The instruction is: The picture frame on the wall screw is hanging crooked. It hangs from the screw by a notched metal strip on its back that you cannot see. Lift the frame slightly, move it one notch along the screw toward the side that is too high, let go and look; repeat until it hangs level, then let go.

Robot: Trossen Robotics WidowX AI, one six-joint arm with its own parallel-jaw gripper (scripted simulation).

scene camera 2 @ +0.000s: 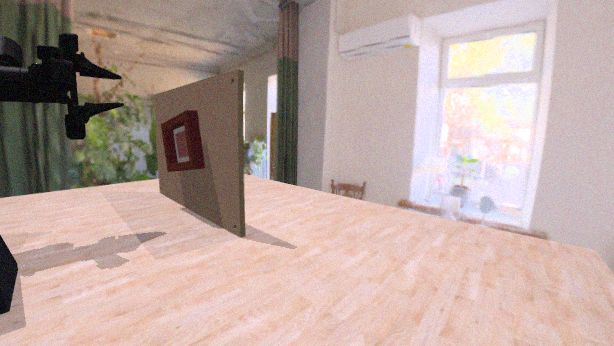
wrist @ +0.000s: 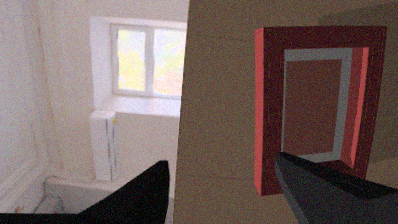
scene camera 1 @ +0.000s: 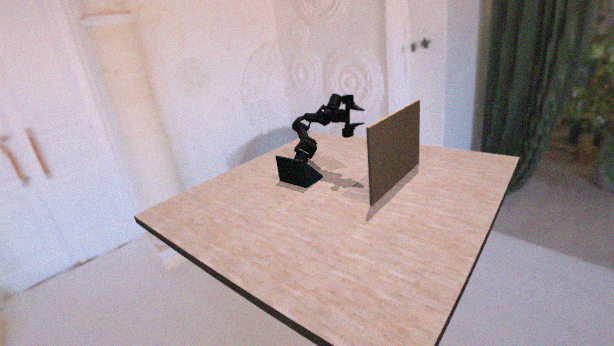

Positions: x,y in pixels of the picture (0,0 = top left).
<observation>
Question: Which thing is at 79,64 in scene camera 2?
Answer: The gripper.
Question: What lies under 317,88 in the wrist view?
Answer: A picture frame.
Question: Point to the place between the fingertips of the gripper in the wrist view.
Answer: At 222,165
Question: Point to a picture frame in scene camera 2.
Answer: At 181,136
</observation>
